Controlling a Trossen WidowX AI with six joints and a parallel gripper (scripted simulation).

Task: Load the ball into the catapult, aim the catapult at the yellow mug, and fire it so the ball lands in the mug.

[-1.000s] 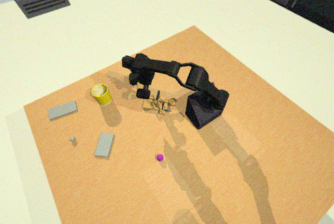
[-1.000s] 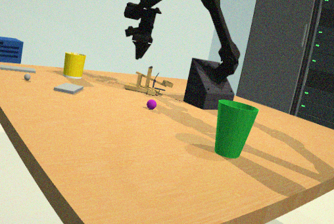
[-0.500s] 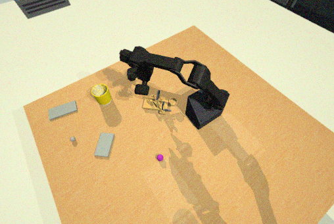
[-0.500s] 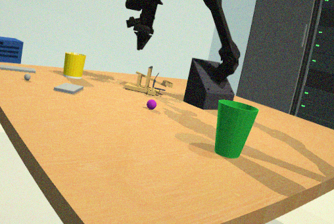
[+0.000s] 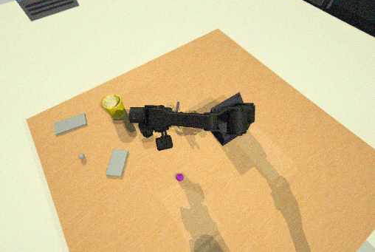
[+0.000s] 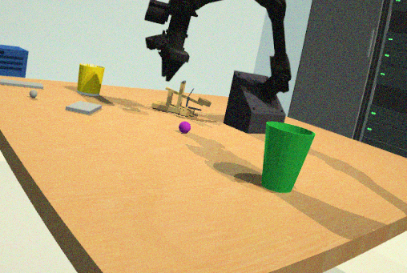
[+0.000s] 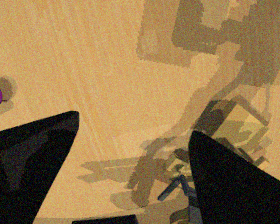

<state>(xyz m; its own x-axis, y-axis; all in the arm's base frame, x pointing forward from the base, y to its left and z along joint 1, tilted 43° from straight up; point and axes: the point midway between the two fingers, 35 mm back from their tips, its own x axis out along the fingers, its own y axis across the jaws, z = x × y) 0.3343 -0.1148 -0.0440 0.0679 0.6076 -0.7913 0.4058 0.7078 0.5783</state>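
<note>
Now: gripper tip 170 mm to the right of the purple ball, 100 mm above it and 40 mm short of it. The rest, counted from my gripper tip: yellow mug 310 mm to the right, 90 mm below, 90 mm ahead; small grey ball 340 mm ahead, 190 mm to the right, 110 mm below; wooden catapult 150 mm behind, 70 mm below, 60 mm to the right.
</note>
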